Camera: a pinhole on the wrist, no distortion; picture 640 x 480 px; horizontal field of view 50.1 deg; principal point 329.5 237.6 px. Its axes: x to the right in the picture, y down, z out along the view. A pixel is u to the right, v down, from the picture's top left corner.
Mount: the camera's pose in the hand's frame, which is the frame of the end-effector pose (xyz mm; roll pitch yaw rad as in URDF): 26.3 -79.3 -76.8 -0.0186 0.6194 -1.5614
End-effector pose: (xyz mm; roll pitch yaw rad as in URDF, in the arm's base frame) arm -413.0 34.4 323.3 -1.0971 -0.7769 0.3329
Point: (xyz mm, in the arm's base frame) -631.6 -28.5 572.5
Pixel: 404.2 191.6
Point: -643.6 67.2 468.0
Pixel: 112.8 47.8
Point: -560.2 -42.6 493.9
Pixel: 397.8 144.6
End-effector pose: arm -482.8 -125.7 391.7 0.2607 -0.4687 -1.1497
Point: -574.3 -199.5 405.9
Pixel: 91.7 268.1
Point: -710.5 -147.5 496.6
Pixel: 149.8 107.4
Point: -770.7 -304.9 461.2
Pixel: 495.5 323.9
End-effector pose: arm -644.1 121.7 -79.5 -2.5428 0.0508 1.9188
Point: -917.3 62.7 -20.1
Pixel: 447.5 242.6
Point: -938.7 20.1 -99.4
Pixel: 285.8 177.3
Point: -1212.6 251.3 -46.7
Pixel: outside the picture
